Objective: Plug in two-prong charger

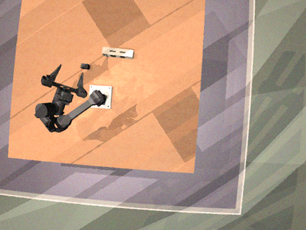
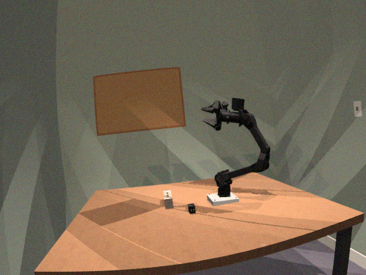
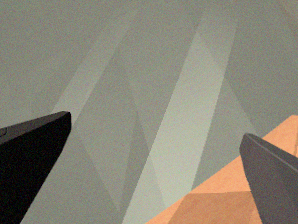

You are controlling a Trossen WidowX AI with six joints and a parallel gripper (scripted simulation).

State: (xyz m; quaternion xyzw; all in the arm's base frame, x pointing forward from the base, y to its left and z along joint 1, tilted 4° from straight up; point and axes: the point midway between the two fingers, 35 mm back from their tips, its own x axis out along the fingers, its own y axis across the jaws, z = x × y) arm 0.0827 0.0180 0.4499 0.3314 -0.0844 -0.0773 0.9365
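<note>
Right now the charger is 460 mm below my gripper tip, 160 mm to the left of it and 100 mm ahead of it.
</note>
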